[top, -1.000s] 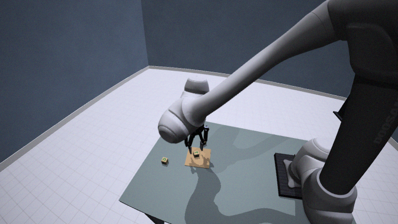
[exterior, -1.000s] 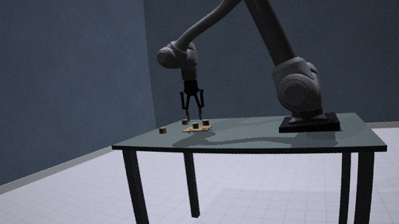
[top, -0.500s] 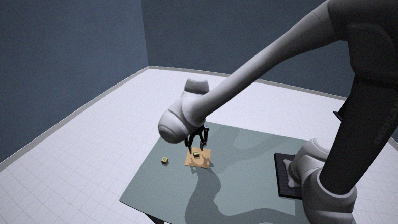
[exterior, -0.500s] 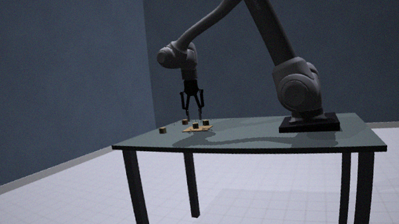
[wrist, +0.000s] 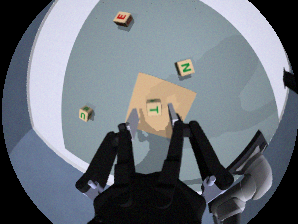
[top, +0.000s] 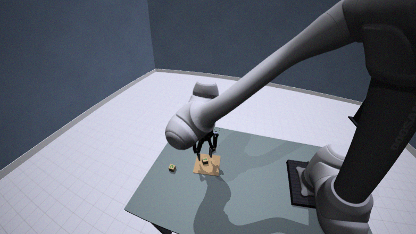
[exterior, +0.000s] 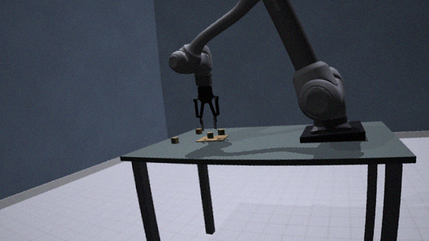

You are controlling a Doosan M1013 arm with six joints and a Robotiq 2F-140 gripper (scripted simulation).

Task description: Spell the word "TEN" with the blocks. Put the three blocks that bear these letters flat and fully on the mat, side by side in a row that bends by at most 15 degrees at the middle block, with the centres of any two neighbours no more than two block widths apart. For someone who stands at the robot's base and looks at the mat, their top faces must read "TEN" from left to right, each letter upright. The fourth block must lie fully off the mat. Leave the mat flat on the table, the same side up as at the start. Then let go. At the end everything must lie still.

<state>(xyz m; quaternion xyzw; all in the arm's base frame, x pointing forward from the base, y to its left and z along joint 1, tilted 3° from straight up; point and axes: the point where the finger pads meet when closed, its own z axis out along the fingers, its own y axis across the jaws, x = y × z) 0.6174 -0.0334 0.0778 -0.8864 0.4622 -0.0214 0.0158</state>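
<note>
Now: hand 60 mm above the block. The rest, counted from my hand: tan mat 20 mm behind, 10 mm to the left, 80 mm below.
</note>
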